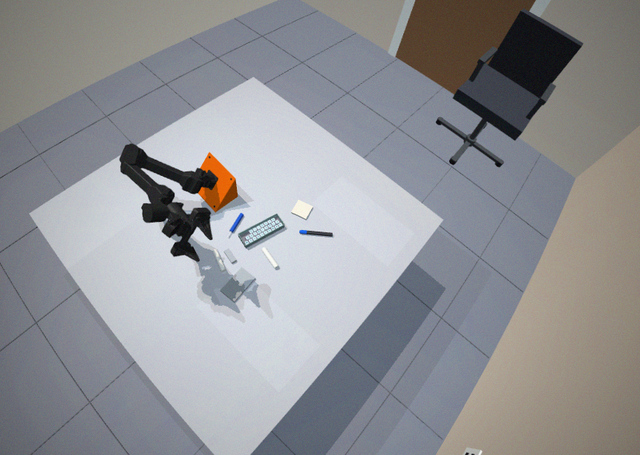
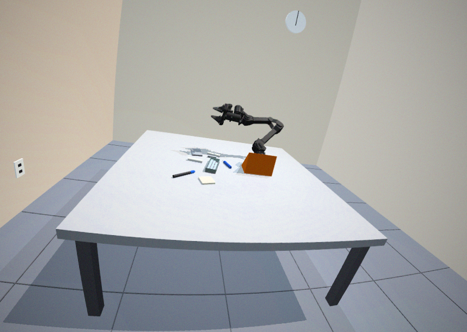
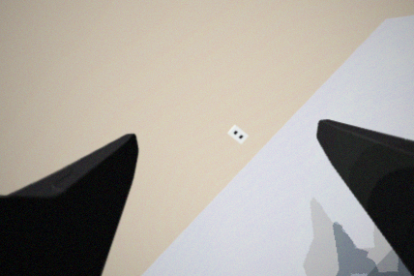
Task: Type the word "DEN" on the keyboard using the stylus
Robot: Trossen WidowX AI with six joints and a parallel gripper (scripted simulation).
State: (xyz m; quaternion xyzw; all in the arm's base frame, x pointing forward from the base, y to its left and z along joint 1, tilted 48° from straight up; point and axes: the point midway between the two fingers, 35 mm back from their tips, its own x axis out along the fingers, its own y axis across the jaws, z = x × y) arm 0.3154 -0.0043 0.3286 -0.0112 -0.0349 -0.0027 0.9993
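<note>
Now: gripper tip 290 mm above the blue stylus, 190 mm to the right of it and 130 mm past it. Also, from my gripper tip: grey pad 300 mm below, 70 mm ahead, 50 mm to the left; then cream notepad 470 mm to the left, 300 mm below.
</note>
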